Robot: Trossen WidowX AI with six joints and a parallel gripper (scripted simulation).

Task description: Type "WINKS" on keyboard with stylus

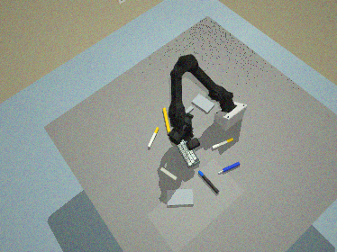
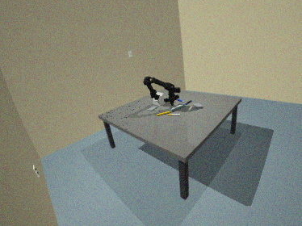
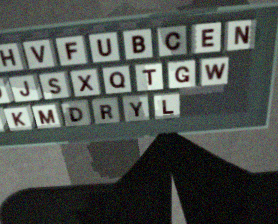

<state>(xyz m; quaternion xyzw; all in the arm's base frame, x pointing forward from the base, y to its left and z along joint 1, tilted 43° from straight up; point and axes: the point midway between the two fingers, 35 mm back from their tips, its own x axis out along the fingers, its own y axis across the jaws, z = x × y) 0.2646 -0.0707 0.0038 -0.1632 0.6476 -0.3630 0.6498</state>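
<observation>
Right now my gripper tip is 30 mm past the blue stylus, 250 mm to the right of it and 30 mm above it. The rest, counted from my gripper tip: grey stylus tip 240 mm to the left, 30 mm below; then yellow pen 10 mm behind, 170 mm to the right, 30 mm below; then white stick 190 mm ahead, 70 mm to the left, 30 mm below.
</observation>
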